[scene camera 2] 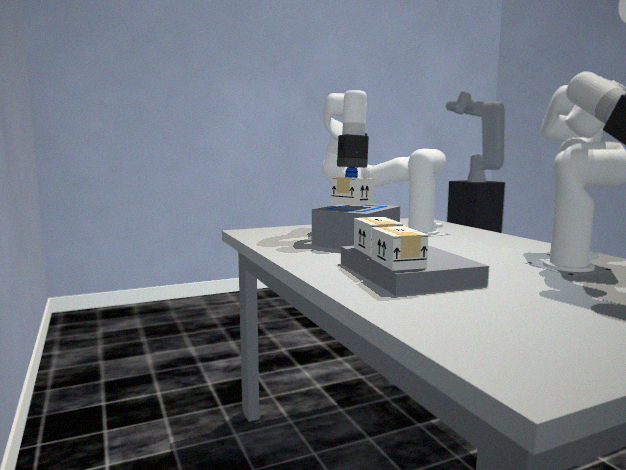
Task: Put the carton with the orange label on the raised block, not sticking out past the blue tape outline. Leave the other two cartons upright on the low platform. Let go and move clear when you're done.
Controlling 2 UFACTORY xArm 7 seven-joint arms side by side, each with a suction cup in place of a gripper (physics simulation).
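Seen in the pictures: left arm's base, origin of its link: (568, 266).
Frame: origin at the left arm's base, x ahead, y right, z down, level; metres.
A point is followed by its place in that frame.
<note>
My right gripper (351, 173), a blue suction cup under a black wrist, is shut on a white carton (352, 191) @[z -0.181, x 0.437, y 0.448 m] with tan tape and black arrows. It holds the carton upright, a little above the grey raised block (331, 230) @[z -0.058, x 0.503, y 0.459 m]. The blue tape outline (375, 207) @[z -0.118, x 0.320, y 0.510 m] shows on the block's top. No orange label shows on the held carton's visible sides. Two more cartons, a nearer one (399, 250) @[z -0.093, x 0.555, y -0.037 m] and one behind it (362, 238) @[z -0.084, x 0.542, y 0.168 m], stand upright close together on the low platform (439, 279) @[z -0.027, x 0.469, y -0.069 m]. My left gripper's suction cup is outside the view, past the right edge.
The raised block and the low platform stand on a light grey table (455, 344) @[z 0.000, x 0.626, y -0.335 m], the block behind the platform. The left arm's base (571, 242) @[z -0.075, x 0.035, y -0.032 m] stands at the right; the right arm's base column (421, 197) @[z -0.139, x 0.096, y 0.572 m] is behind the cartons. A grey arm on a black pedestal (475, 204) stands farther back.
</note>
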